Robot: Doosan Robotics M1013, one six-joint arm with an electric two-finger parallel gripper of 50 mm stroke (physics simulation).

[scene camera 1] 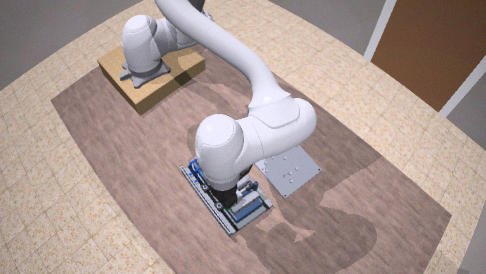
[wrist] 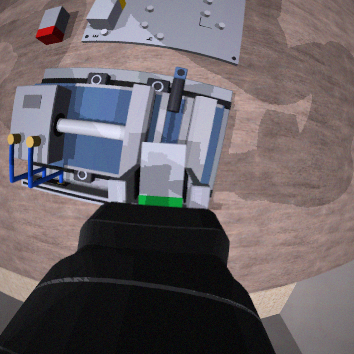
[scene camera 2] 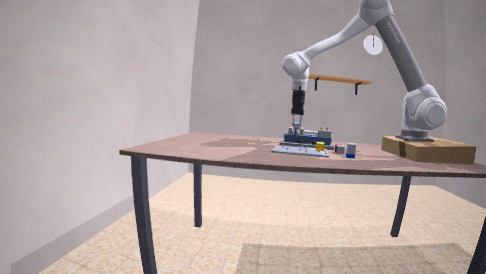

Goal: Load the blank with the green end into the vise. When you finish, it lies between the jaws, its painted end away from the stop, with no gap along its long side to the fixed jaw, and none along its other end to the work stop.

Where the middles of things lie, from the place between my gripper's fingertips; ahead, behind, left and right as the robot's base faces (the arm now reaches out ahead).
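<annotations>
There's a grey fixture plate [scene camera 1: 296, 157] that sits 270 mm to the left of my hand, 50 mm behind it and 100 mm below it. My hand itself is right at the green-ended blank [wrist: 162, 164], and going by their middles, that blank is the nearest to my hand of the things named here.
</annotations>
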